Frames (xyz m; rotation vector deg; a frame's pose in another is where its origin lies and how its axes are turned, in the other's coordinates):
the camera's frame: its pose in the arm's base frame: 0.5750 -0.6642 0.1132 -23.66 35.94 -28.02
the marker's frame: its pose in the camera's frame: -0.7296 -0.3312 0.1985 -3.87 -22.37 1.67
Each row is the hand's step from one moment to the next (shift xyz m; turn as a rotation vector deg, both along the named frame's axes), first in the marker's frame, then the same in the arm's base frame.
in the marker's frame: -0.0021 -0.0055 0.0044 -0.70 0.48 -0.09
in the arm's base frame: -0.0018 -0.0016 0.0070 -0.55 0.62 -0.23
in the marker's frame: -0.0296 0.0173 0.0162 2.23 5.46 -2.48
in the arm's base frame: -0.0170 0.0328 0.0086 2.53 2.36 -5.38
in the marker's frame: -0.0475 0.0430 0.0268 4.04 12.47 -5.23
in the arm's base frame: -0.0233 0.0652 0.0061 4.97 6.00 -11.77
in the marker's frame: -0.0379 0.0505 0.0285 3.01 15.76 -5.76
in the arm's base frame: -0.0121 0.0682 0.0018 4.67 8.79 -13.84
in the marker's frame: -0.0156 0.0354 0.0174 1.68 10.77 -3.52
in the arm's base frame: 0.0006 0.0423 -0.0026 2.99 6.34 -9.06
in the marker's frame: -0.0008 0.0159 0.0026 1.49 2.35 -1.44
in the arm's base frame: 0.0041 0.0142 -0.0064 1.44 0.64 -2.71
